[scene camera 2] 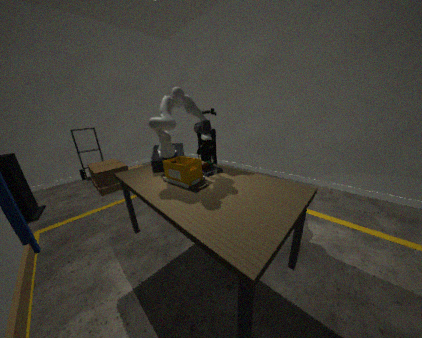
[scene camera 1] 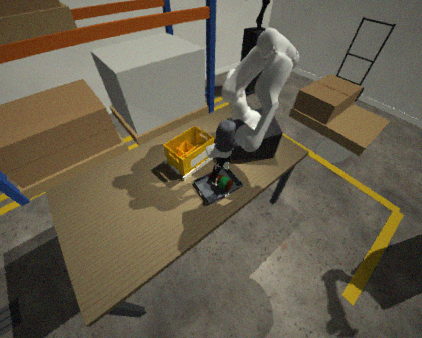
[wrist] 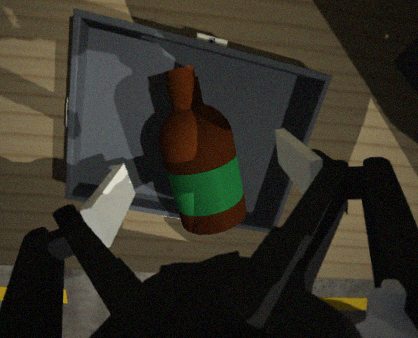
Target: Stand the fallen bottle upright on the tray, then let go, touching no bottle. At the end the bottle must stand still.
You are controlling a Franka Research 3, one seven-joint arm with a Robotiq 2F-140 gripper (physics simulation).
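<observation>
The fallen brown bottle [scene camera 1: 224,183] [wrist: 202,150] with a green label lies on its side in the dark grey tray [scene camera 1: 205,194] [wrist: 100,105]. In the wrist view its neck points to the tray's far side and its base overlaps the near rim; I cannot tell whether it rests on that rim. In scene camera 2 the bottle is small and partly hidden. My gripper [scene camera 1: 220,178] [wrist: 202,163] is wide open and empty, above the tray. In the wrist view one finger pad shows on each side of the bottle's body, with a gap to it.
A yellow crate [scene camera 1: 188,163] [scene camera 2: 178,172] with orange parts inside stands close beside the tray on the wooden table [scene camera 1: 125,235] [scene camera 2: 240,215]. My arm's black base [scene camera 1: 262,147] is at the table's end. A shelf rack [scene camera 1: 211,65] stands beyond the table.
</observation>
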